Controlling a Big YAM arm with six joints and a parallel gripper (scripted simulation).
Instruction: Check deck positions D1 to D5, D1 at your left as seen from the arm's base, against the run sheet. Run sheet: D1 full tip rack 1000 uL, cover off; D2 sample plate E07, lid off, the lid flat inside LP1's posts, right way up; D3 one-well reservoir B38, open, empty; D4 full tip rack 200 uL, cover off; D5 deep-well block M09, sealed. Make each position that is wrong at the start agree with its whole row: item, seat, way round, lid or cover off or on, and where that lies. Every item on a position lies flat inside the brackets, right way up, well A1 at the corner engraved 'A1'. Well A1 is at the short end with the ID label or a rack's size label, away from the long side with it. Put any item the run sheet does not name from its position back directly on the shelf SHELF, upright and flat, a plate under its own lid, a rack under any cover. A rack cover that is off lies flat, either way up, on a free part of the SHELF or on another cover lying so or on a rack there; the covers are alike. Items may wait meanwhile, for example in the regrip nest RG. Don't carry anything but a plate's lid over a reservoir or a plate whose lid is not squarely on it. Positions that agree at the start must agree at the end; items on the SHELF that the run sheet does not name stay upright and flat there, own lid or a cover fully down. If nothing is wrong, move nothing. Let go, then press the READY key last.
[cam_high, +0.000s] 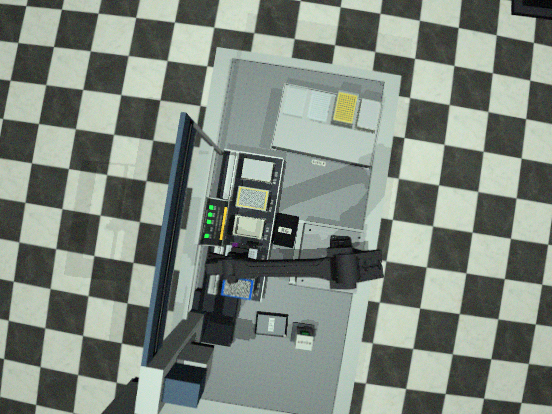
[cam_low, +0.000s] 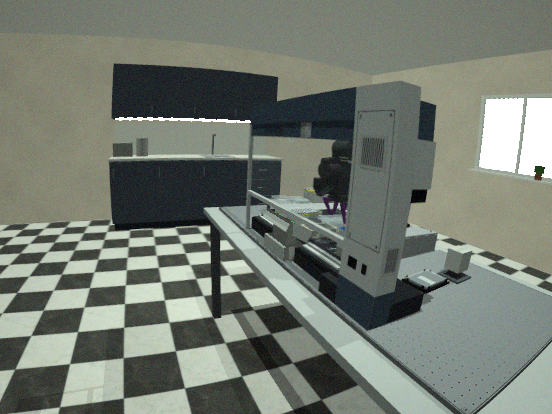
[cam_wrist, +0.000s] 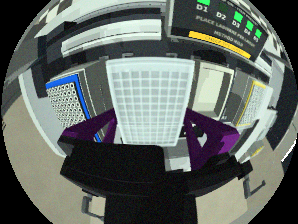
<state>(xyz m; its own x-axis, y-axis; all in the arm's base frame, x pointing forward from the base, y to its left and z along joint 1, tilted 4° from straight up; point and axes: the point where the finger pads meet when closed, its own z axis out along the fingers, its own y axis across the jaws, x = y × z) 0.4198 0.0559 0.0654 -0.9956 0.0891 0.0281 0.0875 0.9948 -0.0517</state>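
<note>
Right now the blue-framed tip rack is 12 cm to the left of my hand and 3 cm below it. From my hand the other things lie so: cream reservoir (12 cm to the right, 9 cm below, 2 cm behind); then clear rack cover (25 cm to the right, 3 cm below, 3 cm behind); then clear plate (right at my hand).
</note>
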